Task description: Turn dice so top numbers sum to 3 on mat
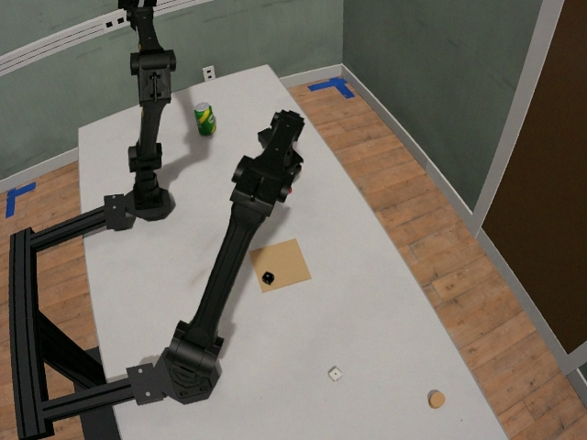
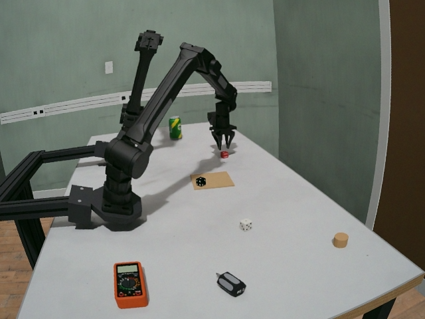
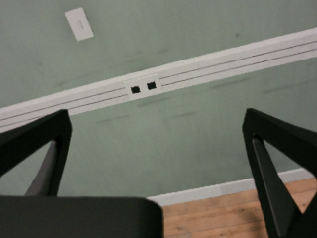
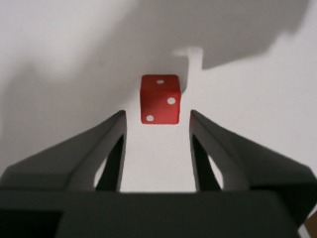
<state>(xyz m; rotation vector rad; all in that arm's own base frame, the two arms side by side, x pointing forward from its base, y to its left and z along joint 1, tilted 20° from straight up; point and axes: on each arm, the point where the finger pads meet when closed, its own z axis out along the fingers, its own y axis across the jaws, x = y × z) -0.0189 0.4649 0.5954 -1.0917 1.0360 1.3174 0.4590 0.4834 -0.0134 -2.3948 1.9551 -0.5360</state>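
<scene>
The red die is 30 mm below my right hand. From my right hand the other things lie so: black device (190 mm behind, 840 mm to the right, 30 mm below); then tan mat (110 mm behind, 250 mm to the right, 40 mm below); then cork cylinder (120 mm ahead, 790 mm to the right, 30 mm below).
</scene>
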